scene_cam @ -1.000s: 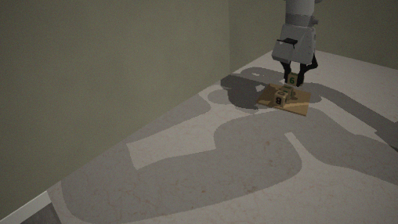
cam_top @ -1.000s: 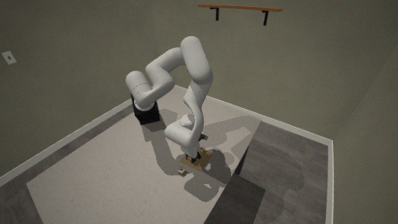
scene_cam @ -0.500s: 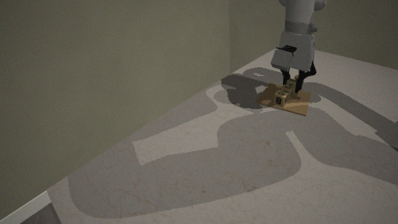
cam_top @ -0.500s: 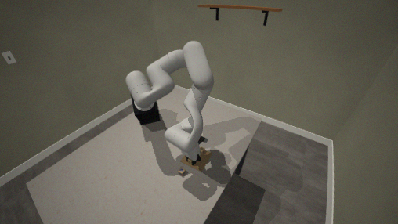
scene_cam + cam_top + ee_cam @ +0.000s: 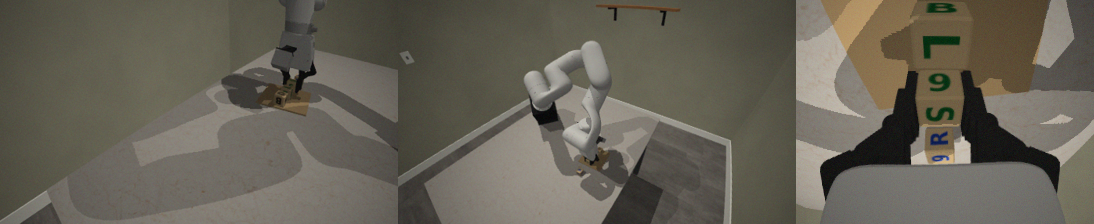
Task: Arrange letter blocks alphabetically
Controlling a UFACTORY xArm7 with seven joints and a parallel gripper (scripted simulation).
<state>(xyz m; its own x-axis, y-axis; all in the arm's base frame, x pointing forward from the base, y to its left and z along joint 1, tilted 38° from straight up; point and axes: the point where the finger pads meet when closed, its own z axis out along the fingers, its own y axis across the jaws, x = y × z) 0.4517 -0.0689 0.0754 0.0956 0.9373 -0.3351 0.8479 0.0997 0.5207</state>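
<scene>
Now: the wooden block 1 cm below my hand. Round my hand: tan mat 5 cm to the left, 3 cm below, 1 cm ahead.
</scene>
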